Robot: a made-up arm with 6 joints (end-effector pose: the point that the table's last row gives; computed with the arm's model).
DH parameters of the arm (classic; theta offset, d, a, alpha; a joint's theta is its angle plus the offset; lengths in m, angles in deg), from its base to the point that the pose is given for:
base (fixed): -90 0.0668 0 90
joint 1: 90 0.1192 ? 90
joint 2: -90 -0.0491 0.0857 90
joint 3: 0 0.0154 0.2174 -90
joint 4: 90 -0.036 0.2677 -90
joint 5: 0 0.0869 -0.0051 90
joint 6: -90 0.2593 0.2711 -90
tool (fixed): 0 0.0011 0 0
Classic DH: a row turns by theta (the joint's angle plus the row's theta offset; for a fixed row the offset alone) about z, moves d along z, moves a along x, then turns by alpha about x.
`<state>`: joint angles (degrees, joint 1 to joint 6).
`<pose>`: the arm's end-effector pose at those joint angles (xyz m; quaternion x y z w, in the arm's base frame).
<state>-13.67 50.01 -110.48 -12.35 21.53 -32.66</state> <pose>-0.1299 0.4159 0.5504 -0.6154 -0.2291 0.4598 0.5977</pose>
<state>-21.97 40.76 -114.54 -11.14 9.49 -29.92</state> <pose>-0.0938 0.3598 0.5402 -0.4769 -0.1822 0.5874 0.6279</pose>
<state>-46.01 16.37 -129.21 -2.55 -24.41 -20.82</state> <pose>-0.1669 0.2036 0.4949 -0.0343 -0.1358 0.8738 0.4657</pose>
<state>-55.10 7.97 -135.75 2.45 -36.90 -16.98</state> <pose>-0.2309 0.1189 0.4799 0.1021 -0.1349 0.9335 0.3160</pose>
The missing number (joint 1, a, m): 0.1167
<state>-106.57 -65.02 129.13 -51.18 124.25 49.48</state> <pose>0.0150 0.0038 -0.5636 0.1695 0.5065 0.7081 0.4619</pose>
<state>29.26 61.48 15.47 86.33 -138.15 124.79</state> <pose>0.2860 0.2049 0.3123 -0.9216 0.2713 -0.2487 0.1233</pose>
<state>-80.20 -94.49 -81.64 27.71 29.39 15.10</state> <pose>0.3254 0.2127 0.2186 0.8498 -0.0606 0.4144 0.3201</pose>
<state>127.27 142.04 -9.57 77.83 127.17 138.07</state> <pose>0.1509 -0.0598 -0.3186 -0.1731 0.4941 0.2521 0.8138</pose>
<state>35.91 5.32 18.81 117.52 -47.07 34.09</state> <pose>-0.1199 -0.0676 0.2890 0.0630 -0.8197 0.5096 0.2538</pose>
